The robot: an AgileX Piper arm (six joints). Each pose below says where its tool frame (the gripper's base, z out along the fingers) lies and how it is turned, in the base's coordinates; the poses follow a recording.
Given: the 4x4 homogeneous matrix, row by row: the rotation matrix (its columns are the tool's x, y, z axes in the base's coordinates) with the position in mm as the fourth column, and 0 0 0 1 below. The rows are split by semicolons.
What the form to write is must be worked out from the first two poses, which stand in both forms.
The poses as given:
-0.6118 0.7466 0.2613 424.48; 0.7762 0.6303 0.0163 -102.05; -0.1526 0.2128 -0.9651 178.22; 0 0 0 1
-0.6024 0.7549 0.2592 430.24; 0.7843 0.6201 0.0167 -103.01; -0.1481 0.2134 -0.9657 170.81; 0 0 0 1
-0.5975 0.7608 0.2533 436.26; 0.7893 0.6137 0.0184 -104.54; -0.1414 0.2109 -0.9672 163.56; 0 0 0 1
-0.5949 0.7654 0.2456 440.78; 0.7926 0.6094 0.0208 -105.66; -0.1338 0.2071 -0.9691 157.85; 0 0 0 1
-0.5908 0.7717 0.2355 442.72; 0.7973 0.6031 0.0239 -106.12; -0.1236 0.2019 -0.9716 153.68; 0 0 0 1
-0.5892 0.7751 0.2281 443.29; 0.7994 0.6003 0.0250 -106.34; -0.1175 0.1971 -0.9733 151.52; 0 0 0 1
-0.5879 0.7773 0.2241 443.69; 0.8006 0.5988 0.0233 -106.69; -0.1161 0.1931 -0.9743 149.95; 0 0 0 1
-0.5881 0.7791 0.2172 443.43; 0.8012 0.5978 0.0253 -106.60; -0.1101 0.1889 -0.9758 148.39; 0 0 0 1
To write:
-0.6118 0.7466 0.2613 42.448; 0.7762 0.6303 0.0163 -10.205; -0.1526 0.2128 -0.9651 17.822; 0 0 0 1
-0.6024 0.7549 0.2592 43.024; 0.7843 0.6201 0.0167 -10.301; -0.1481 0.2134 -0.9657 17.081; 0 0 0 1
-0.5975 0.7608 0.2533 43.626; 0.7893 0.6137 0.0184 -10.454; -0.1414 0.2109 -0.9672 16.356; 0 0 0 1
-0.5949 0.7654 0.2456 44.078; 0.7926 0.6094 0.0208 -10.566; -0.1338 0.2071 -0.9691 15.785; 0 0 0 1
-0.5908 0.7717 0.2355 44.272; 0.7973 0.6031 0.0239 -10.612; -0.1236 0.2019 -0.9716 15.368; 0 0 0 1
-0.5892 0.7751 0.2281 44.329; 0.7994 0.6003 0.0250 -10.634; -0.1175 0.1971 -0.9733 15.152; 0 0 0 1
-0.5879 0.7773 0.2241 44.369; 0.8006 0.5988 0.0233 -10.669; -0.1161 0.1931 -0.9743 14.995; 0 0 0 1
-0.5881 0.7791 0.2172 44.343; 0.8012 0.5978 0.0253 -10.660; -0.1101 0.1889 -0.9758 14.839; 0 0 0 1

